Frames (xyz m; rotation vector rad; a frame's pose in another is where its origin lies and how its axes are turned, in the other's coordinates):
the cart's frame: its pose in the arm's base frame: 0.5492 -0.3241 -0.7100 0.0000 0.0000 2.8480
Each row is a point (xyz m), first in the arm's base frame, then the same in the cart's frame.
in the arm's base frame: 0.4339 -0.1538 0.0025
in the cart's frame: 0.1596 -0.1296 0.7125
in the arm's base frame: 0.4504 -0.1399 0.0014
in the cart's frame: 0.1479 -0.1477 0.7114
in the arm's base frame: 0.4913 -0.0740 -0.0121
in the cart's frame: 0.1278 -0.2226 0.6979
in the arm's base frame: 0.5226 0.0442 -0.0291
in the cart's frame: 0.1320 -0.3448 0.6809
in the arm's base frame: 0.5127 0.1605 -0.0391
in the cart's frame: 0.1752 -0.4533 0.6709
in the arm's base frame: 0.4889 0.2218 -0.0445
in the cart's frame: 0.2157 -0.5051 0.6655
